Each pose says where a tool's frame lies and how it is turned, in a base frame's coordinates. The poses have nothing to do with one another.
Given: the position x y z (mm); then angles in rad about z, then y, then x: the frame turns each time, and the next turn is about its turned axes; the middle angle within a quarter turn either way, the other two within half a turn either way.
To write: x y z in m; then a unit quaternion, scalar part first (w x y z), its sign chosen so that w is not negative. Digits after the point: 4 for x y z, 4 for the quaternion.
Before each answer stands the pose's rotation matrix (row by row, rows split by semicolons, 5 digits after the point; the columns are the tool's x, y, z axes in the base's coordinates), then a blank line. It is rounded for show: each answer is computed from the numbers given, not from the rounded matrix.
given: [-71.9 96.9 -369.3 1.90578 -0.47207 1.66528]
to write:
-0.29280 0.23793 0.92610; 0.84112 -0.39652 0.36780; 0.45473 0.88666 -0.08402

[-0.0719 0.0969 -0.3693 0.2380 0.5449 0.4951 0.6335]
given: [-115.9 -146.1 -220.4 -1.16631 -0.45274 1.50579]
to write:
0.35390 -0.11207 -0.92855; -0.82669 0.42685 -0.36659; 0.43743 0.89735 0.05842

[-0.1159 -0.1461 -0.2204 0.6781 0.4660 -0.5036 -0.2635]
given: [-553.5 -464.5 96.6 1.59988 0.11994 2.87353]
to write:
-0.02887 0.96296 0.26811; 0.99240 0.05972 -0.10763; -0.11965 0.26296 -0.95736

[-0.5535 -0.4645 0.0966 0.1355 0.6835 0.7152 0.0543]
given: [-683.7 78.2 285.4 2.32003 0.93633 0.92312]
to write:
-0.40371 -0.87922 0.25298; 0.43402 0.05937 0.89895; -0.80539 0.47271 0.35763

[-0.6837 0.0782 0.2854 0.5033 -0.2117 0.5257 0.6523]
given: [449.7 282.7 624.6 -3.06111 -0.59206 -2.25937]
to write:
-0.82711 -0.48061 -0.29139; -0.06671 0.59874 -0.79816; 0.55807 -0.64073 -0.52728

[0.4497 0.2827 0.6246 0.2472 0.1592 -0.8592 0.4187]
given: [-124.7 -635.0 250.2 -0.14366 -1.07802 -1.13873]
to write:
0.46820 0.85177 -0.23512; -0.06773 0.29989 0.95157; 0.88102 -0.42960 0.19810

[-0.1247 -0.6350 0.2502 0.7011 -0.4925 -0.3980 -0.3279]
